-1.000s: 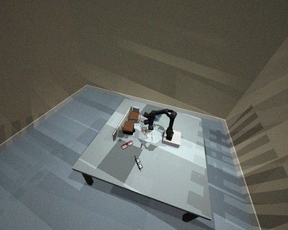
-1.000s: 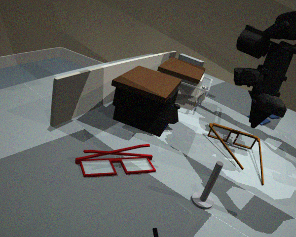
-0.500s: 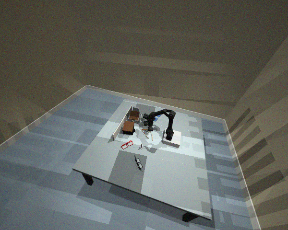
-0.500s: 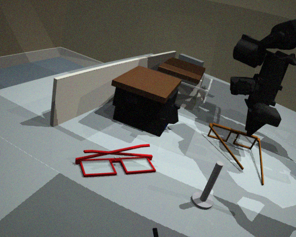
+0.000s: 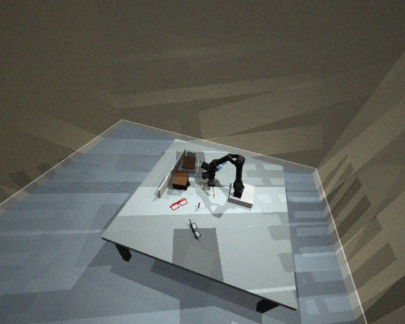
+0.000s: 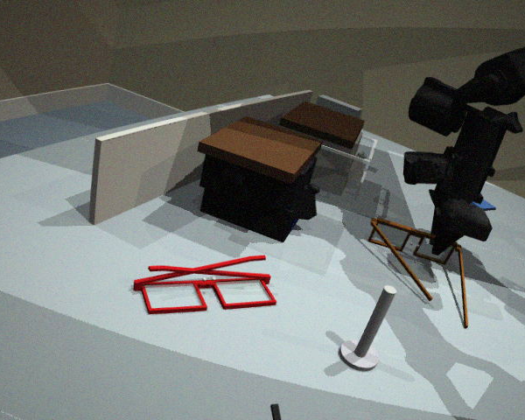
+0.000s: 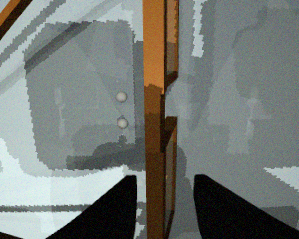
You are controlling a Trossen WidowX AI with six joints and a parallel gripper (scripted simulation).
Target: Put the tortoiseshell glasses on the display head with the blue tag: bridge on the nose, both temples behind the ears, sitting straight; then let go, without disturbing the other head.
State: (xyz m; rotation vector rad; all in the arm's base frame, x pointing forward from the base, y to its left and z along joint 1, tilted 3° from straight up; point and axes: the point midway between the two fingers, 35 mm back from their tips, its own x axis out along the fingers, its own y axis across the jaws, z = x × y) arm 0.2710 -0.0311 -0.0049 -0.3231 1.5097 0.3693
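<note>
Now: the grey peg stand 1 cm behind my gripper tip and 27 cm to the left of it. Round my gripper tip: white wall panel (36 cm ahead, 4 cm to the left, 3 cm above); display head (24 cm ahead, 9 cm to the right, 4 cm above).
</note>
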